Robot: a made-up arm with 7 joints. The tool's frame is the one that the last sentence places.
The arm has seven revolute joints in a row. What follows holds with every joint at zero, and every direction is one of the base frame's.
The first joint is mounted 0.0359 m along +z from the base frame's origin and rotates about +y.
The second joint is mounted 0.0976 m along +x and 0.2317 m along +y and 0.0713 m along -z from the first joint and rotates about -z.
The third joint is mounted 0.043 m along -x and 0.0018 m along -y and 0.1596 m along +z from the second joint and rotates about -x.
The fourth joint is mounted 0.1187 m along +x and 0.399 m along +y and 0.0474 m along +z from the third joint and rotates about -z.
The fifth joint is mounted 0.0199 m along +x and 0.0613 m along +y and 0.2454 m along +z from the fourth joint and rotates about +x.
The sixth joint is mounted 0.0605 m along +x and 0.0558 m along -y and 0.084 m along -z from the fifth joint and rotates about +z.
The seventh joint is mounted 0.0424 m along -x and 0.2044 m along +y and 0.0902 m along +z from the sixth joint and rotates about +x.
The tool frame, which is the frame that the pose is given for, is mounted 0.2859 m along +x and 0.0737 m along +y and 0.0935 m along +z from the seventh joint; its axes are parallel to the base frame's.
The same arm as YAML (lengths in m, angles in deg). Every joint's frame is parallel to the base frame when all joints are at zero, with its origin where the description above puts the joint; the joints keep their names.
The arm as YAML. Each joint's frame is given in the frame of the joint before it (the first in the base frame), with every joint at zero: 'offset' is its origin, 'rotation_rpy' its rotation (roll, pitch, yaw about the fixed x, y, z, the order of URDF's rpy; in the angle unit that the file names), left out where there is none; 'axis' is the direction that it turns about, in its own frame. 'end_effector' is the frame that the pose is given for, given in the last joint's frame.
length_unit: m
angle_unit: deg
chain:
  - id: joint 1
    offset: [0.0, 0.0, 0.0359]
    axis: [0.0, 1.0, 0.0]
  - id: joint 2
    offset: [0.0976, 0.2317, -0.0713]
    axis: [0.0, 0.0, -1.0]
  - id: joint 3
    offset: [-0.043, -0.0018, 0.1596]
    axis: [-1.0, 0.0, 0.0]
  - id: joint 4
    offset: [0.1187, 0.399, 0.0474]
    axis: [0.0, 0.0, -1.0]
  - id: joint 5
    offset: [0.0199, 0.0613, 0.2454]
    axis: [1.0, 0.0, 0.0]
  - id: joint 6
    offset: [0.0605, -0.0558, -0.084]
    axis: [0.0, 0.0, 1.0]
  - id: joint 7
    offset: [-0.0424, 0.2044, 0.0902]
    axis: [1.0, 0.0, 0.0]
end_effector:
  offset: [0.2859, 0.0737, 0.0935]

